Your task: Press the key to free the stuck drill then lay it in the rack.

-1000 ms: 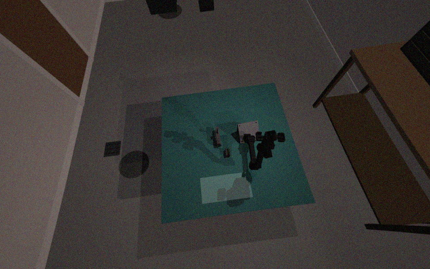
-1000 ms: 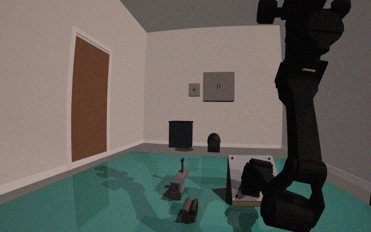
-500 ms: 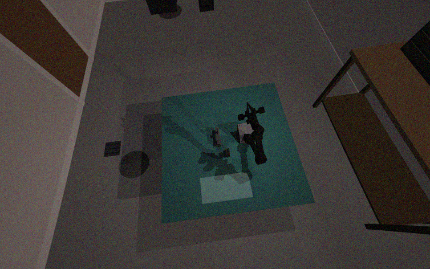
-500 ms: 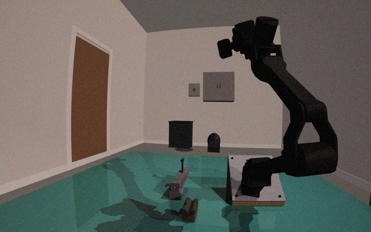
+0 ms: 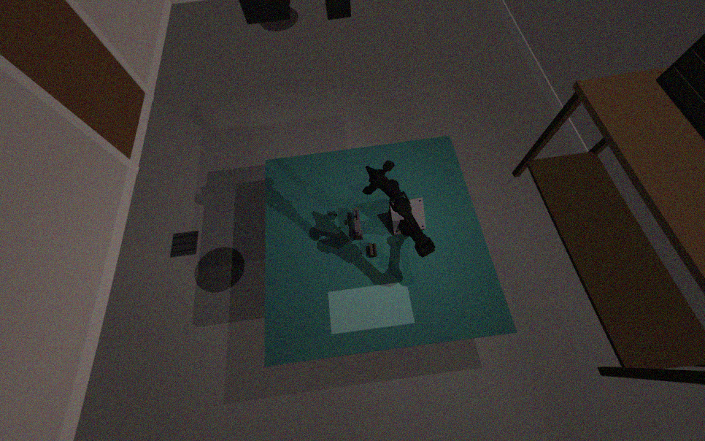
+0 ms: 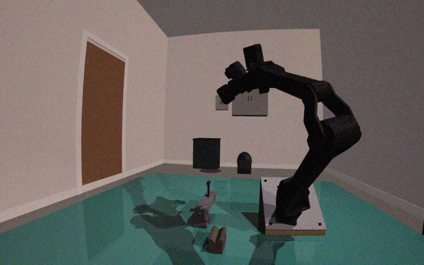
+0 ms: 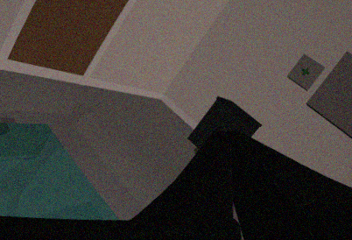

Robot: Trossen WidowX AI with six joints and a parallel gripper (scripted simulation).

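The drill is 6 cm ahead of my gripper tip, 11 cm to the left of it and 45 cm below it. Also, from my gripper tip: brown rack 2 cm behind, 25 cm to the left, 48 cm below; then grey block 6 cm ahead, 9 cm to the left, 46 cm below.
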